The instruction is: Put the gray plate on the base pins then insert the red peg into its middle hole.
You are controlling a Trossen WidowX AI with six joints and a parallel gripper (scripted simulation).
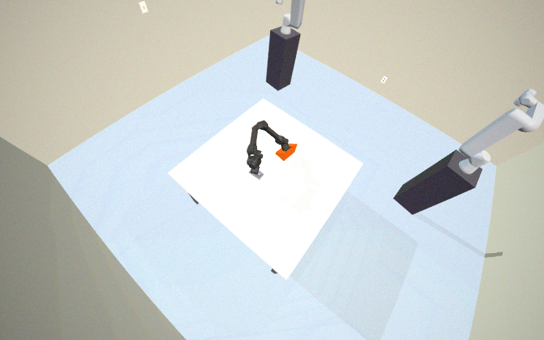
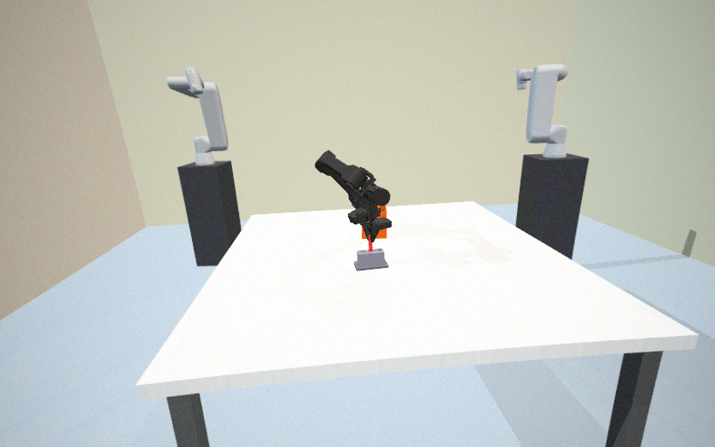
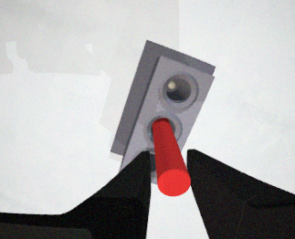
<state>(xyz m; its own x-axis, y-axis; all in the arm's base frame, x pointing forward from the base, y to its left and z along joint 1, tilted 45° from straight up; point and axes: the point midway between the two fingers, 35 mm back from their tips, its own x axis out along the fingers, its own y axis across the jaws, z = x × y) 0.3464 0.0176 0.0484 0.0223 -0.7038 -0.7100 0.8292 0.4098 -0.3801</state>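
Right now the red peg is 4 cm below my gripper tip. Also, from my gripper tip: gray base 9 cm below; gray plate 5 cm below.
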